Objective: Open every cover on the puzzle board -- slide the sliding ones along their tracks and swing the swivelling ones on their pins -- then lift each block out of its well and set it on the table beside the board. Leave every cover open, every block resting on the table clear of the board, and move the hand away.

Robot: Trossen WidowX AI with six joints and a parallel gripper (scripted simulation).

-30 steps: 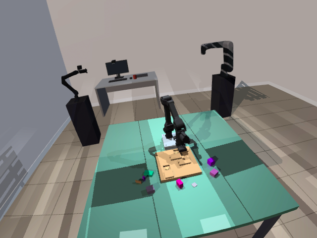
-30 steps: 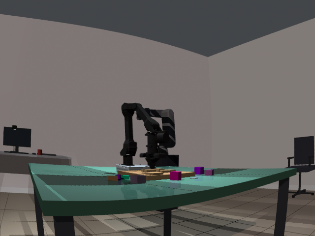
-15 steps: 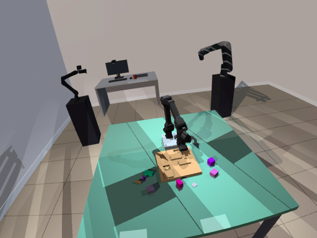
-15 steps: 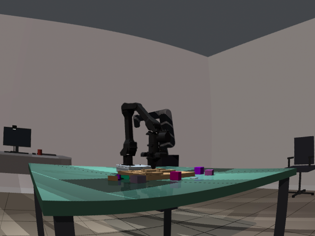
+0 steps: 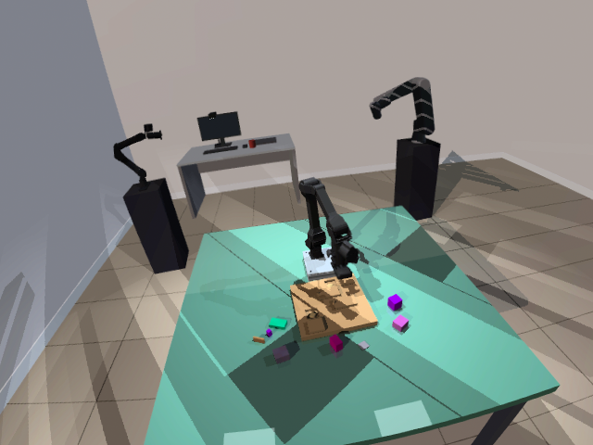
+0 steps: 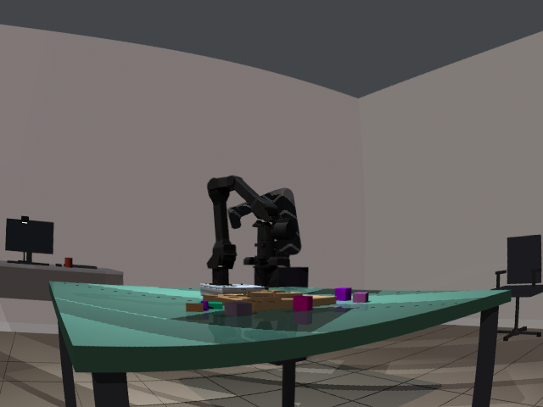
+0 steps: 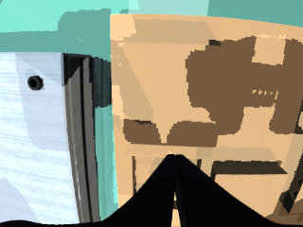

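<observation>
Right now the tan puzzle board is 10 cm ahead of my gripper tip, 7 cm to the right of it and 3 cm below it. Round my gripper tip: grey tile (33 cm ahead, 5 cm below, 2 cm to the right); then magenta block (30 cm ahead, 11 cm to the right, 3 cm below); then green block (30 cm to the right, 14 cm ahead, 4 cm below).
</observation>
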